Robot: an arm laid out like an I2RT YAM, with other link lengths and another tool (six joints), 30 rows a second.
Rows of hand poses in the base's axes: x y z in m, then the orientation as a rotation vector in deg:
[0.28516 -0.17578 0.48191 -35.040 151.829 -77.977]
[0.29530 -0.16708 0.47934 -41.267 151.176 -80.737]
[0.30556 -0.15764 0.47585 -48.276 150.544 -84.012]
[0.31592 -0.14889 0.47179 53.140 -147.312 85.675]
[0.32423 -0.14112 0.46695 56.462 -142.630 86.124]
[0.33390 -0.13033 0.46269 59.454 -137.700 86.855]
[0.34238 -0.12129 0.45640 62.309 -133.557 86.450]
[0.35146 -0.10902 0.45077 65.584 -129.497 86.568]
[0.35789 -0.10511 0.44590 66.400 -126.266 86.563]
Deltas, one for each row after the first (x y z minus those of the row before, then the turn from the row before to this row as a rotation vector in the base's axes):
[0.01014 0.00870 -0.00257 -2.351 3.148 2.633]
[0.01026 0.00944 -0.00349 -2.758 3.859 2.640]
[0.01036 0.00875 -0.00406 -2.563 3.233 2.020]
[0.00831 0.00777 -0.00484 -2.439 3.106 1.466]
[0.00967 0.01079 -0.00426 -2.729 2.988 1.417]
[0.00848 0.00904 -0.00629 -1.871 3.087 1.263]
[0.00908 0.01227 -0.00563 -1.907 2.673 1.839]
[0.00643 0.00391 -0.00487 -1.845 2.030 0.250]

